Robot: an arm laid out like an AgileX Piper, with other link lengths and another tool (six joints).
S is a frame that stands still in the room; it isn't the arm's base.
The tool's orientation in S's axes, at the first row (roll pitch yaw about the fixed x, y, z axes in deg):
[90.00, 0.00, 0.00]
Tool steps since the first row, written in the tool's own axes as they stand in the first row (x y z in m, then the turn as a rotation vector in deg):
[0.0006, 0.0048, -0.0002, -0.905, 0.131, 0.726]
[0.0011, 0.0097, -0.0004, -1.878, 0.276, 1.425]
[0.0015, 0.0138, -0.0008, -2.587, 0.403, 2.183]
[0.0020, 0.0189, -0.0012, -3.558, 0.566, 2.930]
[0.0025, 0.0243, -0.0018, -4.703, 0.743, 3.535]
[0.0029, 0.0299, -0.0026, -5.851, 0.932, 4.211]
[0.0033, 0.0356, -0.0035, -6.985, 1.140, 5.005]
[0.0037, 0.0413, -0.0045, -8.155, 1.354, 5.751]
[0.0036, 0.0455, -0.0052, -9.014, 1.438, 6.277]
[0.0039, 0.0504, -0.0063, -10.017, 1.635, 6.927]
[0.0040, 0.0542, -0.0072, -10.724, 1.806, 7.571]
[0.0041, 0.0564, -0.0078, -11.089, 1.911, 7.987]
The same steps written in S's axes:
[0.0006, 0.0002, 0.0048, -0.905, -0.726, 0.131]
[0.0011, 0.0004, 0.0097, -1.878, -1.425, 0.276]
[0.0015, 0.0008, 0.0138, -2.587, -2.183, 0.403]
[0.0020, 0.0012, 0.0189, -3.558, -2.930, 0.566]
[0.0025, 0.0018, 0.0243, -4.703, -3.535, 0.743]
[0.0029, 0.0026, 0.0299, -5.851, -4.211, 0.932]
[0.0033, 0.0035, 0.0356, -6.985, -5.005, 1.140]
[0.0037, 0.0045, 0.0413, -8.155, -5.751, 1.354]
[0.0036, 0.0052, 0.0455, -9.014, -6.277, 1.438]
[0.0039, 0.0063, 0.0504, -10.017, -6.927, 1.635]
[0.0040, 0.0072, 0.0542, -10.724, -7.571, 1.806]
[0.0041, 0.0078, 0.0564, -11.089, -7.987, 1.911]

